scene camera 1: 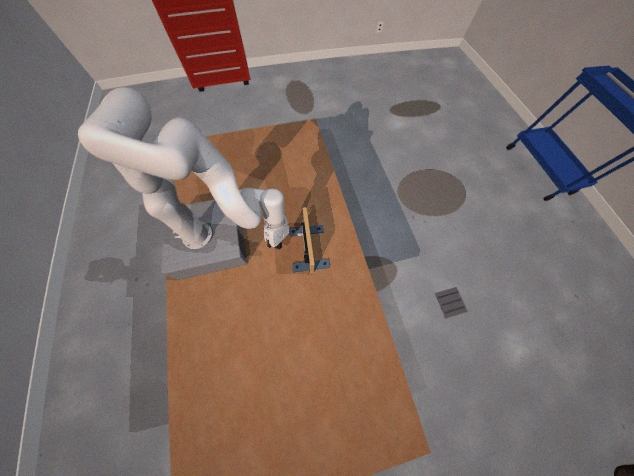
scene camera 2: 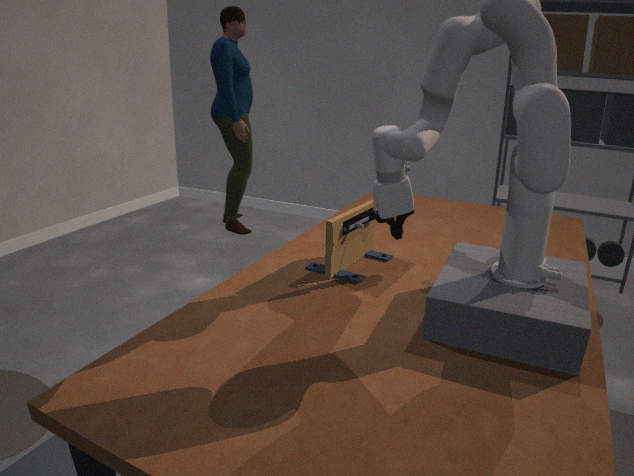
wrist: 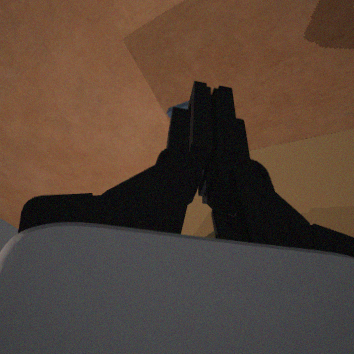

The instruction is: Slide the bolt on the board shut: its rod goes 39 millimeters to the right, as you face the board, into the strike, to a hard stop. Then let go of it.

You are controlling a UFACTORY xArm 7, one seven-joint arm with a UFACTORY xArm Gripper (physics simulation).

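Frame: origin at the arm's base, x ahead, y left, z up, level; metres.
Where they show: gripper, between the fingertips: [scene camera 1: 278, 246] [scene camera 2: 397, 237] [wrist: 204, 110]; arm's base, origin of its link: [scene camera 1: 198, 235] [scene camera 2: 518, 275].
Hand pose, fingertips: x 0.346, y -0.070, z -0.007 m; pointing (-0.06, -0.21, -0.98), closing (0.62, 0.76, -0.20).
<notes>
Things, the pixels of their centre, and the offset from my fingertips. "spot": a spot on its surface instead. Level surfaces: height alone.
- board, middle of its body: [wrist: 308, 216] [scene camera 2: 351, 237] [scene camera 1: 308, 241] dx +0.131, dy +0.024, dz -0.023 m
- bolt's pale handle, a spot on its surface: [scene camera 2: 360, 224] [scene camera 1: 298, 233] spot: dx +0.092, dy +0.045, dz +0.029 m
- brown table, height of its surface: dz -0.104 m
The board [scene camera 1: 310, 256] [scene camera 2: 335, 248] [wrist: 310, 175] stands upright on blue feet. On its robot-facing side is a dark bolt housing, with the bolt's pale handle [scene camera 1: 300, 233] [scene camera 2: 360, 224] sticking out near the board's left part, as one faces it. My gripper [scene camera 1: 275, 246] [scene camera 2: 397, 236] [wrist: 204, 110] is shut and empty, fingers pointing down. It stands in front of the board, to the right of the handle and apart from it. In scene camera 2 the gripper body covers the board's far right end, so the strike is hidden there. The bolt does not show in the wrist view.
The blue feet [scene camera 1: 319, 264] [scene camera 2: 378, 255] stick out at both ends of the board on the brown table [scene camera 1: 286, 358] [scene camera 2: 327, 317]. The arm's grey base block [scene camera 1: 204, 258] [scene camera 2: 501, 327] is behind the gripper. A person [scene camera 2: 233, 92] stands on the floor beyond the table.
</notes>
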